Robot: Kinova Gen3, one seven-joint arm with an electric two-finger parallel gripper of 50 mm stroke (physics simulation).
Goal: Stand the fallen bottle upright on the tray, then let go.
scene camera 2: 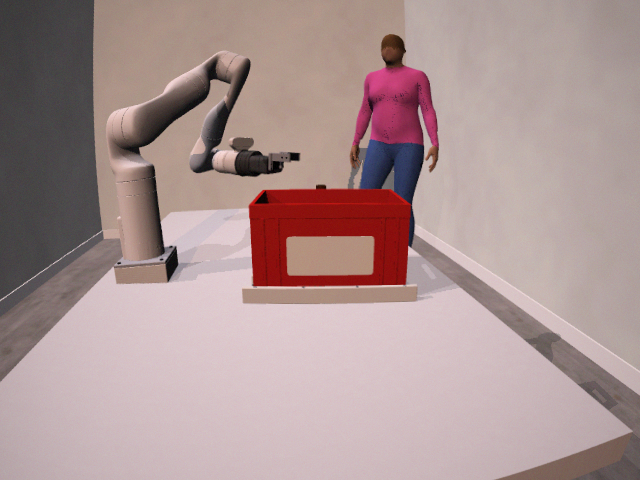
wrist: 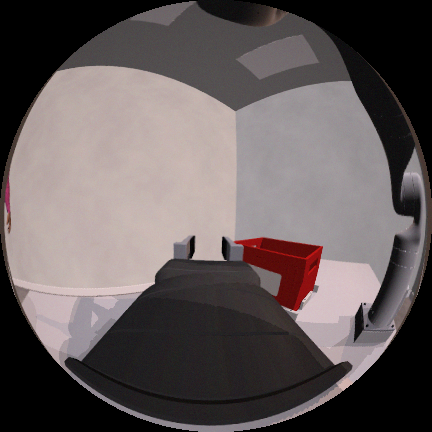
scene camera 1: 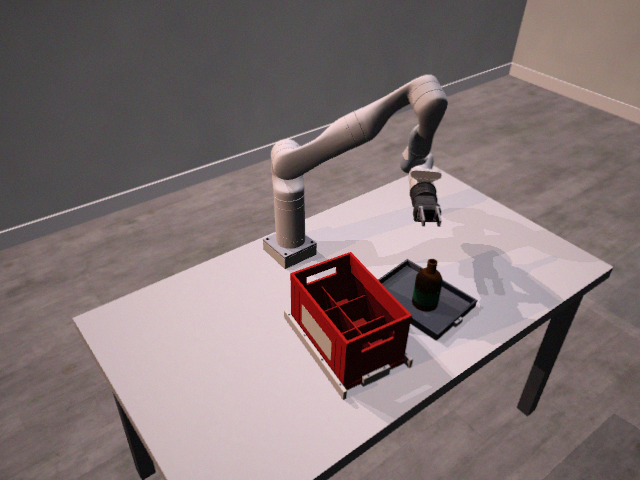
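Seen in the pictures: gripper, fingertip midpoint: [scene camera 2: 294,157] [wrist: 207,243] [scene camera 1: 431,223]; arm's base, origin of the base link: [scene camera 2: 145,254] [scene camera 1: 290,239].
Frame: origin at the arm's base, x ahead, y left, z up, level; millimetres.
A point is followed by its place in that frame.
The brown bottle [scene camera 1: 427,286] {x 422, y 201, z 55 mm} with a green band stands upright on the dark grey tray [scene camera 1: 450,316] {x 476, y 257, z -39 mm} in the scene camera 1 view. The top of its neck [scene camera 2: 321,187] {x 398, y 215, z 111 mm} shows above the crate's rim in the scene camera 2 view; the rest of it is hidden behind the crate there. The bottle does not show in the wrist view. My gripper [scene camera 1: 431,223] {x 329, y 266, z 186 mm} [scene camera 2: 295,156] {x 329, y 266, z 186 mm} [wrist: 207,243] {x 329, y 266, z 186 mm} is open, with no object between its fingers. It points sideways and is held up behind and above the bottle, apart from it.
A red crate [scene camera 1: 316,330] {x 412, y -142, z 48 mm} [scene camera 2: 330,210] {x 409, y -143, z 120 mm} [wrist: 295,280] {x 288, y 43, z 71 mm} with inner dividers stands next to the tray, edged by pale strips [scene camera 1: 314,353] {x 424, y -154, z -19 mm} [scene camera 2: 329,294] {x 407, y -154, z -26 mm} on the white table [scene camera 1: 206,351] {x 265, y -386, z -44 mm} [scene camera 2: 310,382] {x 376, y -398, z -44 mm}. A person [scene camera 2: 395,113] in a pink top stands beyond the table.
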